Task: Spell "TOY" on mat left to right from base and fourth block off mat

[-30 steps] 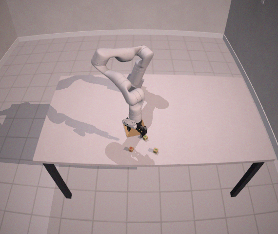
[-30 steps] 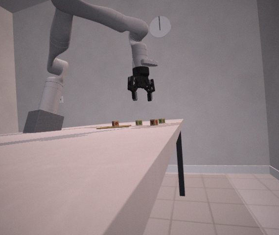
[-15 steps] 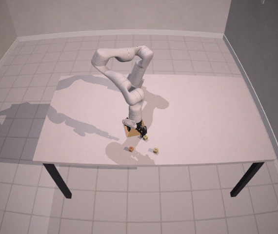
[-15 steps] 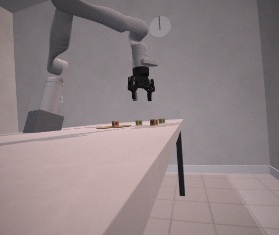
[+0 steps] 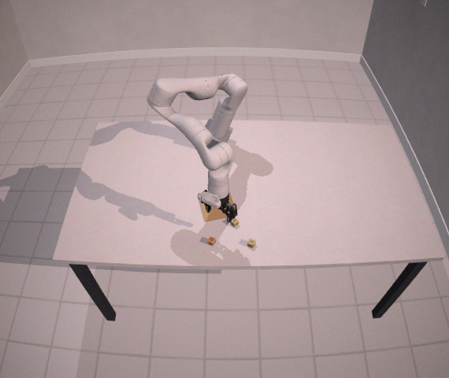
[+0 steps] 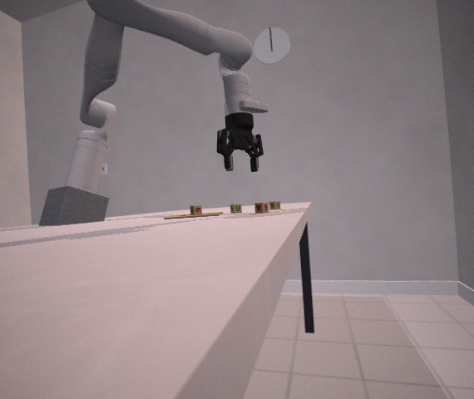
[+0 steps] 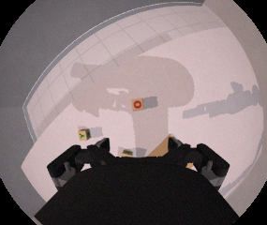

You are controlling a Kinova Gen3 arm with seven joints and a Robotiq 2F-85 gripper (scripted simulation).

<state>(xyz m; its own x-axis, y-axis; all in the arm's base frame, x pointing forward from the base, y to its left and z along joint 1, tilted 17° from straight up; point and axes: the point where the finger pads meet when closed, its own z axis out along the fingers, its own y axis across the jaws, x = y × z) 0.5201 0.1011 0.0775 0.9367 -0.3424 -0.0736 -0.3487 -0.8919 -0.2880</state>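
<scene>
The mat is 140 mm behind my hand, 40 mm to the right of it and 120 mm below it.
</scene>
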